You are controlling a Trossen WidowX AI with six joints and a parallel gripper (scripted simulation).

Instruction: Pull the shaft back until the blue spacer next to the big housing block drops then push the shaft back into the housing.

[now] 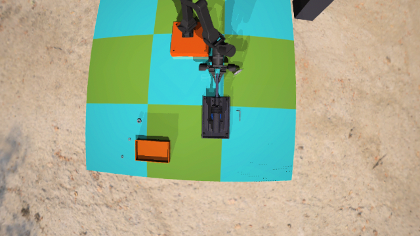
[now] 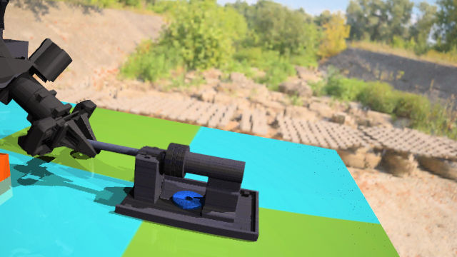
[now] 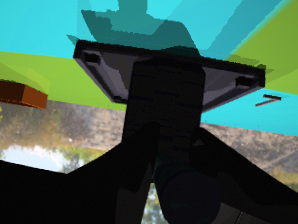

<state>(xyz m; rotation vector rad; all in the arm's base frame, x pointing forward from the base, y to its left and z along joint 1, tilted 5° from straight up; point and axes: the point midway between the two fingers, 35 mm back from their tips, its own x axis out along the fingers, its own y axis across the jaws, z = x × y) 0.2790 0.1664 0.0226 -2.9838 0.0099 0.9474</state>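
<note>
The shaft is 6 cm ahead of my gripper tip and 2 cm above it. Also, from my gripper tip: blue spacer (17 cm ahead, 5 cm below); black spacer (15 cm ahead, 2 cm above); nut (44 cm to the right, 21 cm ahead, 6 cm below).
</note>
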